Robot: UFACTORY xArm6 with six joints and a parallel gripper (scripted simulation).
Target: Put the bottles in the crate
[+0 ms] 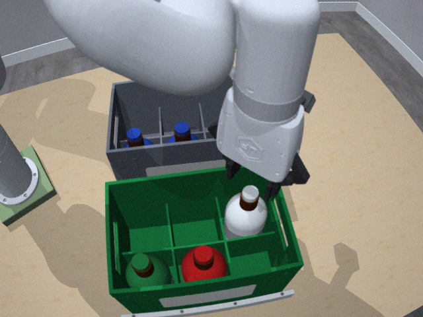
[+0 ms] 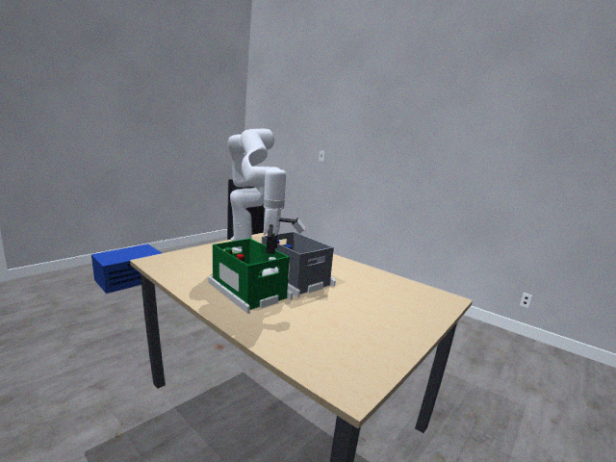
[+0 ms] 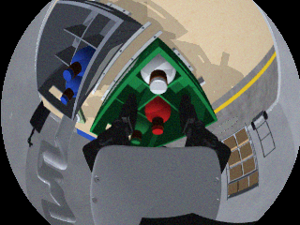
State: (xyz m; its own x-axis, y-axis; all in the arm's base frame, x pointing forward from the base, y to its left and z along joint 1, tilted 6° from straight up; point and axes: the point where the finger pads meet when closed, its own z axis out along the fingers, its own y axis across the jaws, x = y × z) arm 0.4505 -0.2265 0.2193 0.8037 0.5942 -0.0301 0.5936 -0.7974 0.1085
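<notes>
Now: hand 12 cm above the white-label bottle. The rest, counted from my hand: red-label bottle: 10 cm behind, 7 cm to the right, 12 cm below; green crate: 9 cm behind, 3 cm to the right, 13 cm below; green bottle: 19 cm behind, 6 cm to the right, 12 cm below.
</notes>
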